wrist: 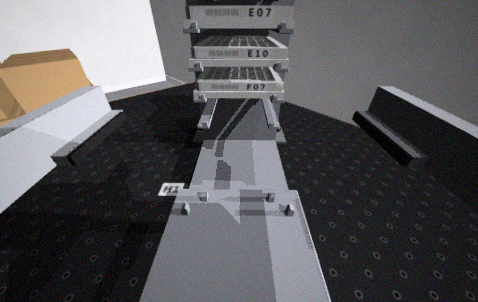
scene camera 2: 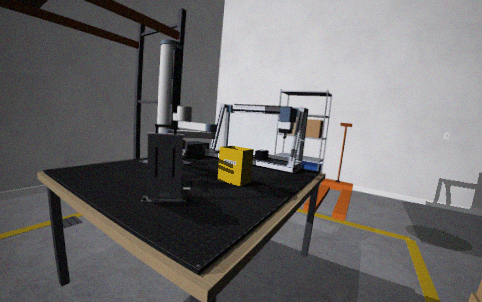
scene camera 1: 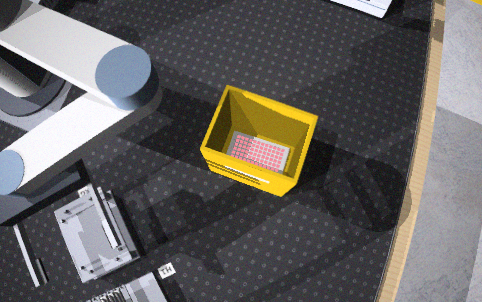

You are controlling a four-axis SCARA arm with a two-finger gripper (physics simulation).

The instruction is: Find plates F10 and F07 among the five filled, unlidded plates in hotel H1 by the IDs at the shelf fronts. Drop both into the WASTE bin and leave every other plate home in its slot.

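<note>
My gripper is open and empty. In the wrist view it faces hotel H1, which stands beyond the fingertips. Plate F07 sits in a low slot, with bare slot rails below it. Plate E10 is directly above F07, and plate E07 is above that, cut by the top edge. The yellow WASTE bin stands on the table. A plate with pink wells lies flat inside it; its ID is not readable. Plate F10's label does not show.
A pegged stand lies between the gripper and the hotel. The H1 tag lies beside the hotel's base. A gantry machine stands behind the bin. The wooden table edge runs along the right in scene camera 1.
</note>
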